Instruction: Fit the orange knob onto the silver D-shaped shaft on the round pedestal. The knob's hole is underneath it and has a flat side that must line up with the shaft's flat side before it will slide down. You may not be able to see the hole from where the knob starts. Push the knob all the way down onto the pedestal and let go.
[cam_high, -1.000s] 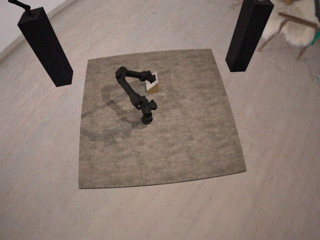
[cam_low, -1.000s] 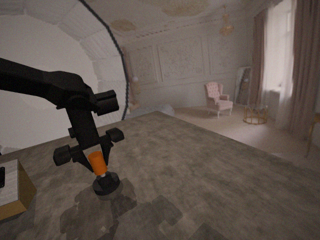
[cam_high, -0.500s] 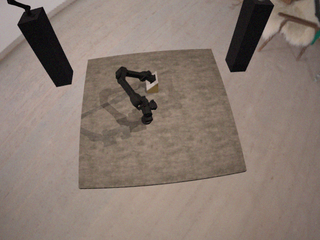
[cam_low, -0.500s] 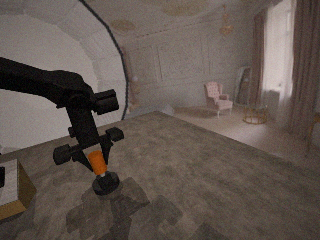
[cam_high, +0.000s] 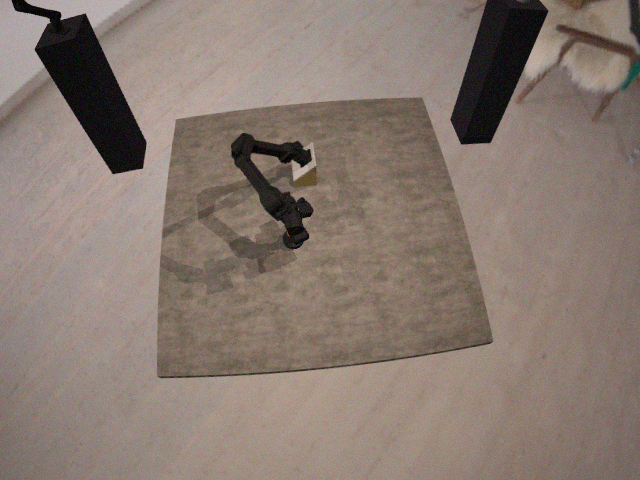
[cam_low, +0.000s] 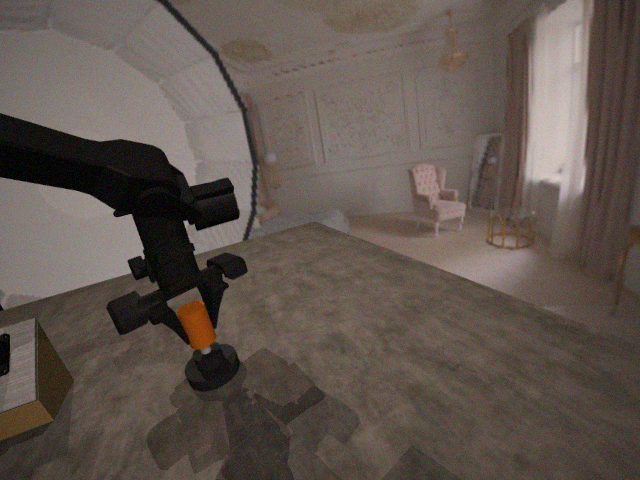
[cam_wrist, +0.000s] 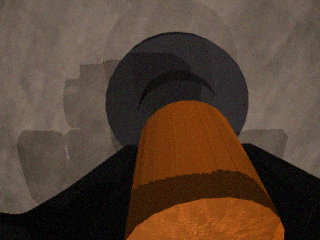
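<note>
The orange knob lies 30 mm above my gripper tip. Round my gripper tip: black round pedestal (40 mm below).
</note>
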